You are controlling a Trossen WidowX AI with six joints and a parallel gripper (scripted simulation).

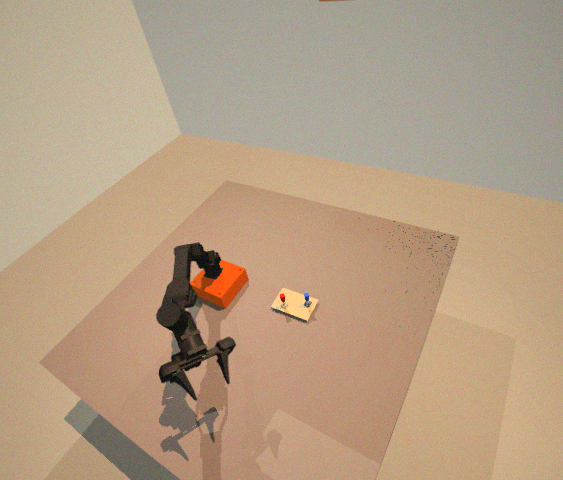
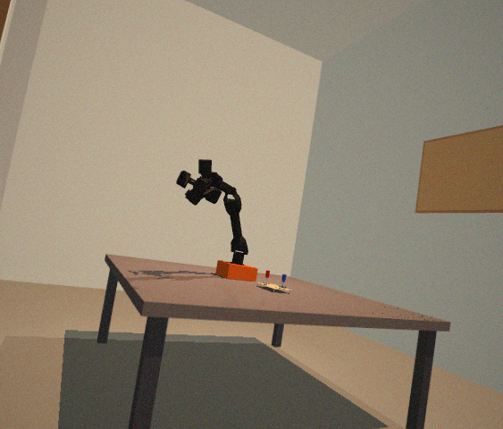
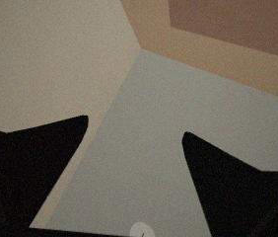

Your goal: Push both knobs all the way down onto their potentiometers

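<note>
My gripper tip is 7 cm past the red knob, 48 cm to the right of it and 30 cm above it. Also, from my gripper tip: blue knob (2 cm ahead, 51 cm to the left, 30 cm below).
</note>
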